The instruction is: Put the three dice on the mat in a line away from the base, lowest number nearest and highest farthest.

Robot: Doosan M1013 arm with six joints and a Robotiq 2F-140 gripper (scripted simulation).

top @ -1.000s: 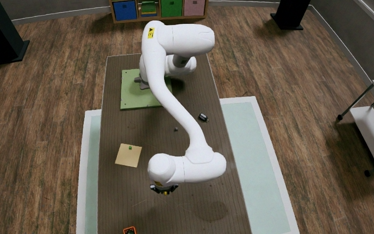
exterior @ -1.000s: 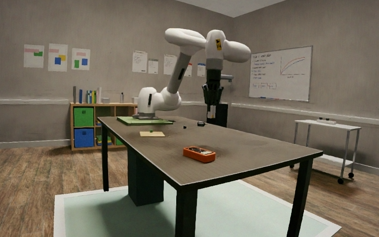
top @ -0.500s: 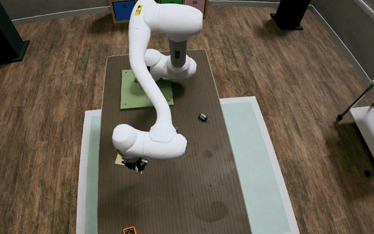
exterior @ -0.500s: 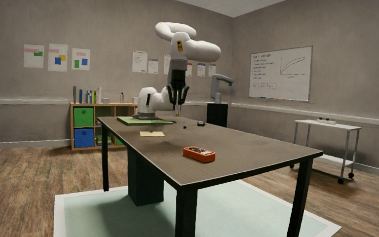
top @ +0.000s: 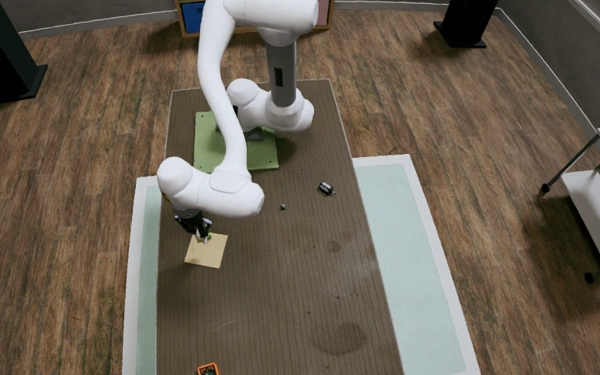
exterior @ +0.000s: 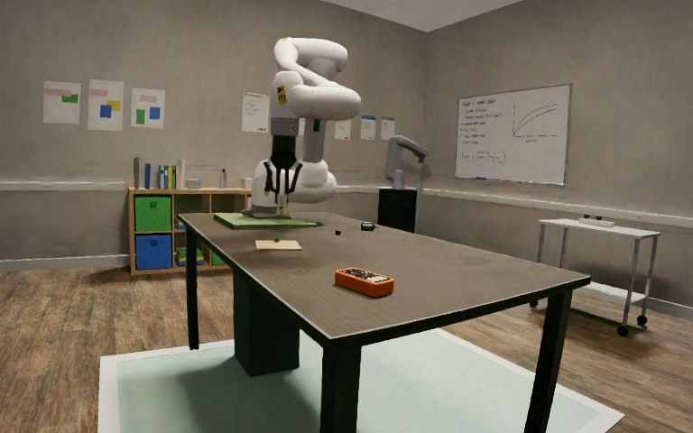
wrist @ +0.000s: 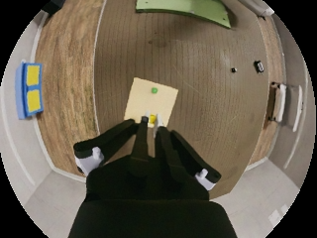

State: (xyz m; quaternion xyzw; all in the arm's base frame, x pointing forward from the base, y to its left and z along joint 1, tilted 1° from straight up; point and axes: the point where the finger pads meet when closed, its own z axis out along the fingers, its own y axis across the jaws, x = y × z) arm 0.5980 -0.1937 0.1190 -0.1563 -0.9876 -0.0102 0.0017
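Right now the mat is 140 mm below my hand and 10 mm behind it. Round my hand: small dark die: 320 mm to the left, 150 mm behind, 130 mm below; yellow die: 20 mm below; green die: 130 mm below, 60 mm behind, 10 mm to the left.
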